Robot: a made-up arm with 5 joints. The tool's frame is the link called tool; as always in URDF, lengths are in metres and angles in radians.
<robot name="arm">
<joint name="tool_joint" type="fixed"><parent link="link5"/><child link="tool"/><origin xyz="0 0 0" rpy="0 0 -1.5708"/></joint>
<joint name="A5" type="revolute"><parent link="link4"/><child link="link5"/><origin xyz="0.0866 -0.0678 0" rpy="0 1.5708 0"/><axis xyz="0 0 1"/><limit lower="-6.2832" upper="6.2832" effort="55" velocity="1.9"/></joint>
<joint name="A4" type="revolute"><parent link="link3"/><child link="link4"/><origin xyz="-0.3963 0.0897 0" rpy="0 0 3.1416"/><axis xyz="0 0 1"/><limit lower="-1.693" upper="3.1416" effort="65" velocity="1.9"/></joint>
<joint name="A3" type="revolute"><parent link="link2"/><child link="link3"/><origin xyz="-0.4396 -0.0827 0" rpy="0 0 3.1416"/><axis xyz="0 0 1"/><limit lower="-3.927" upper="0.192" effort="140" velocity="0.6"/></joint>
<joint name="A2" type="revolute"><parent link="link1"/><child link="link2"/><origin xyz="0 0 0" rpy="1.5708 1.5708 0"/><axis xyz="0 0 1"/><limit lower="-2.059" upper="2.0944" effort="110" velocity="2.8"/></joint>
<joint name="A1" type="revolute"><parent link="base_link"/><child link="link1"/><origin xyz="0 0 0.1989" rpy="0 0 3.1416"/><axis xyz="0 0 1"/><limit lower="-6.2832" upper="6.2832" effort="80" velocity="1.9"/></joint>
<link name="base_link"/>
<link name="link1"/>
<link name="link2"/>
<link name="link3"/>
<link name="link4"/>
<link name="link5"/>
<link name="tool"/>
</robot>
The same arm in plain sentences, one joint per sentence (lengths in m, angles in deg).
The arm has five revolute joints in a row. What follows holds with every joint at zero, and every direction is one of the base frame's. Joint 1 is mounted 0.1989 m along +z from the base frame's origin and rotates about +z, from -360 to 360 deg. Joint 2 is mounted at the same point as joint 1 and rotates about +y, from -117.97 to 120 deg. Joint 3 is mounted 0.0827 m along +x and 0.4396 m along +z from joint 2 and rotates about +y, from -225 to 11 deg. Joint 4 is mounted 0.0897 m along +x and 0.3963 m along -z from joint 3 and rotates about +y, from -97 to 180 deg. Joint 5 is mounted 0.0678 m along +x and 0.0866 m along -z from joint 4 and rotates about -z, from -360 to 360 deg. The tool frame, which is the frame that the pose is given for, is mounted at the same point as joint 5; its axes are the base frame's turned by roll 180, pitch 0 and yaw 0 deg (as in URDF: about the fixed x, then y, then z).
